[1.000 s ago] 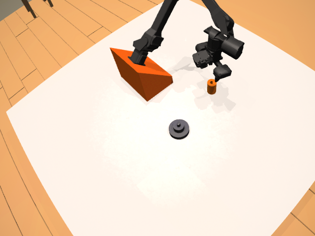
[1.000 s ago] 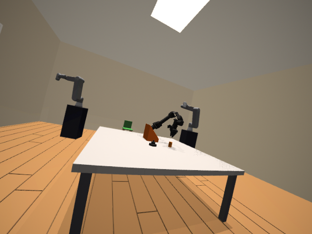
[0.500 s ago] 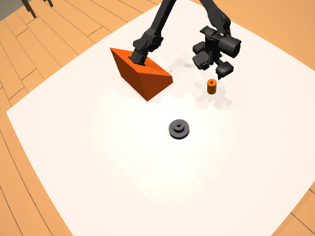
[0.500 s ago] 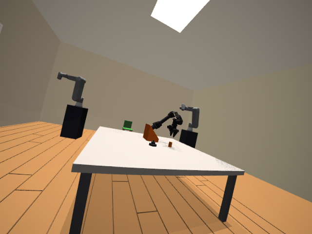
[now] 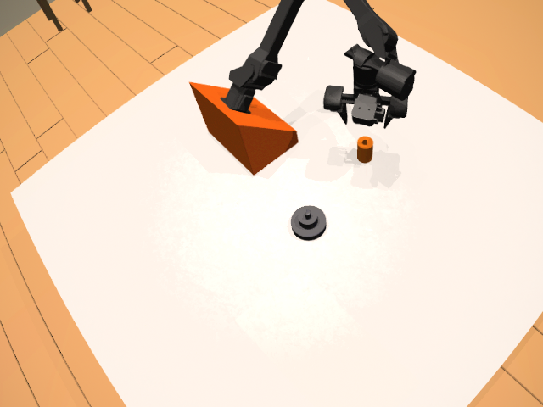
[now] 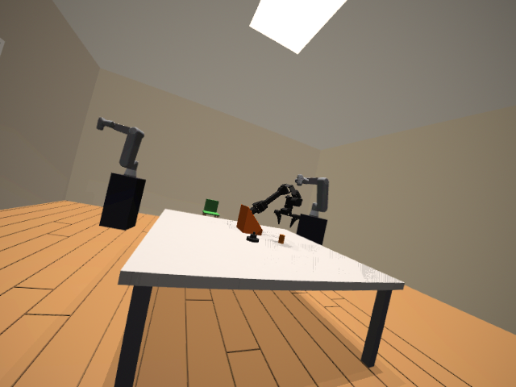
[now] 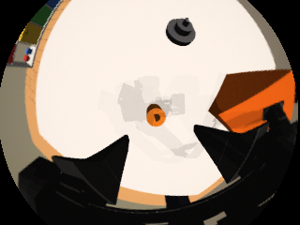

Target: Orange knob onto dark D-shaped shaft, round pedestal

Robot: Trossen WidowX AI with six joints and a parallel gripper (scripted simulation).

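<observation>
Now: the orange knob 100 mm below my gripper tip. The rest, counted from my gripper tip: round pedestal (80 mm ahead, 230 mm to the right, 100 mm below).
</observation>
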